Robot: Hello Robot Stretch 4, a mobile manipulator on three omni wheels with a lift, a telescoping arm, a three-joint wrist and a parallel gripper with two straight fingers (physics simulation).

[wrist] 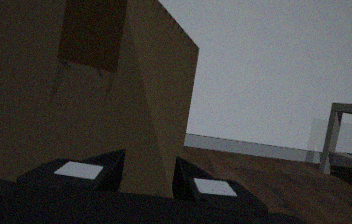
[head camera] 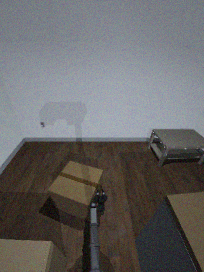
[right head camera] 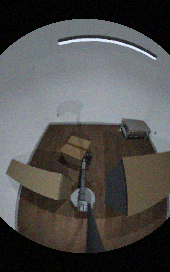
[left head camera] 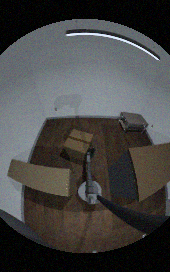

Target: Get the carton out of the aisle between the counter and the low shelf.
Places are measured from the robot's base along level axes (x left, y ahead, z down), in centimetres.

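Pixels of known places: gripper, fingertip midpoint: (wrist: 149, 168) (head camera: 100, 189) (right head camera: 88, 151) (left head camera: 90, 144).
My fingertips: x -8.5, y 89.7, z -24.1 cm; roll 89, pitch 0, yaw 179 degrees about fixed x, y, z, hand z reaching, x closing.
Note:
Behind a point stands the place of what it marks.
The brown carton (head camera: 70, 191) {x 22.9, y 79.8, z -37.9 cm} (left head camera: 77, 145) {x 17.9, y 80.5, z -37.9 cm} (right head camera: 74, 150) {x 17.5, y 83.3, z -38.0 cm} (wrist: 95, 110) {x -4.8, y 86.4, z -28.4 cm}, with a darker tape strip, stands turned at an angle on the floor, beyond the far end of the low shelf (head camera: 25, 256) {x 40.7, y 24.9, z -58.3 cm} (left head camera: 42, 179) {x 63.7, y 13.7, z -58.4 cm} (right head camera: 37, 178) {x 62.0, y 17.7, z -58.3 cm}. The counter (head camera: 192, 212) {x -51.8, y 31.2, z -88.3 cm} (left head camera: 152, 167) {x -70.5, y 11.1, z -88.3 cm} (right head camera: 150, 180) {x -72.0, y 9.5, z -88.3 cm} is at the right. My gripper (head camera: 101, 192) {x -8.5, y 89.7, z -24.1 cm} (left head camera: 92, 149) (right head camera: 89, 156) (wrist: 149, 168) {x -8.5, y 89.7, z -24.1 cm} is low at the carton's near right side, its fingers apart with nothing held. The carton's face fills the left of the wrist view, behind the fingers; contact cannot be told.
A small grey table (head camera: 180, 136) {x -157.8, y 168.5, z -42.3 cm} (left head camera: 133, 120) {x -141.6, y 150.5, z -42.3 cm} (right head camera: 135, 127) {x -141.5, y 149.2, z -42.4 cm} (wrist: 331, 135) {x -115.7, y 190.4, z -21.8 cm} stands at the back right near the wall. The back wall rises behind the carton. My arm (head camera: 94, 240) {x -0.1, y 37.1, z -35.3 cm} reaches forward between the low shelf and the counter's dark side.

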